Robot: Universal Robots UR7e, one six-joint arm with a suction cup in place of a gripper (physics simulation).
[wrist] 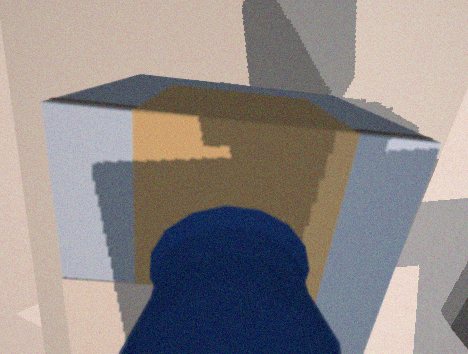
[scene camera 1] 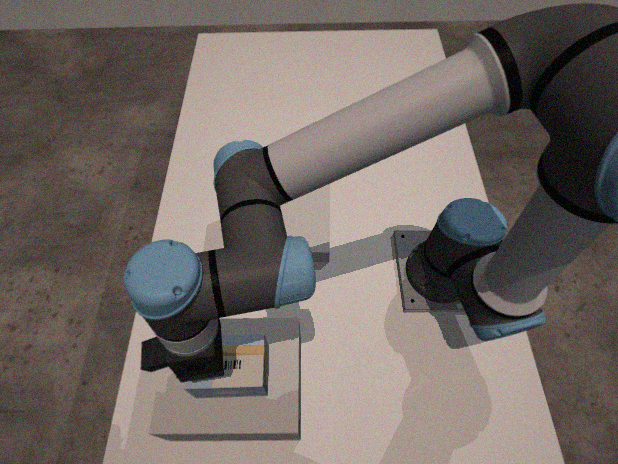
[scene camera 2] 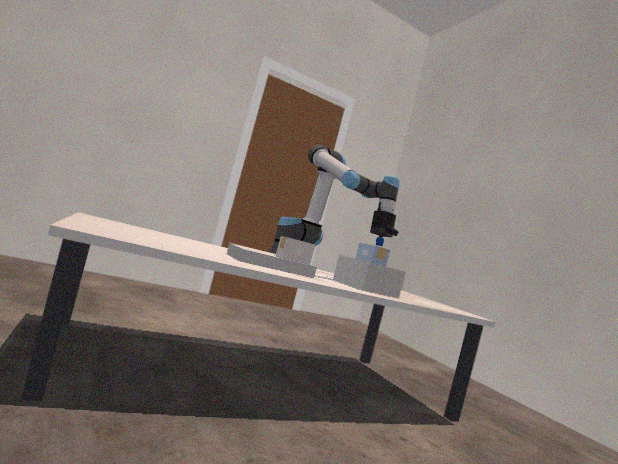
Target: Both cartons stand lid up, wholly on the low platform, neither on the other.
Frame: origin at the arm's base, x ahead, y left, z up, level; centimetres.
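Seen in the pictures: end effector, tool point: (wrist: 229, 274) (scene camera 2: 379, 245); arm's base, origin of the base link: (scene camera 1: 438, 272).
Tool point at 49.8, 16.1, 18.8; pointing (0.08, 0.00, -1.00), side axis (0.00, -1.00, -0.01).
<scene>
Offsets run from my tool point to a thing's top centre, as dx, dy, dz. Level surfaces: height alone.
A pale blue carton {-2.9, +0.4, -0.8} (scene camera 1: 249, 365) (scene camera 2: 372, 253) (wrist: 268, 158) with tan tape and a barcode label stands on a tall grey block {-2.1, +0.2, -8.5} (scene camera 1: 229, 414) (scene camera 2: 369, 279) near the table's front. My suction cup (scene camera 2: 379, 240) (wrist: 229, 281) hangs straight over this carton, a small gap above its top, and holds nothing. In the overhead view the wrist hides the cup. A second carton {-9.9, -36.6, -7.1} (scene camera 2: 295, 250) stands on the low platform {-17.4, -42.4, -15.7} (scene camera 2: 261, 259) (scene camera 1: 314, 216) near the arm's base. The arm hides it in the overhead view, and I cannot tell which face is up.
The arm's base plate (scene camera 1: 405, 272) is bolted to the white table {dz -20.5} (scene camera 1: 353, 92) (scene camera 2: 146, 239). The forearm and elbow (scene camera 1: 252, 198) span the table's middle. A brown door (scene camera 2: 275, 184) is in the wall behind.
</scene>
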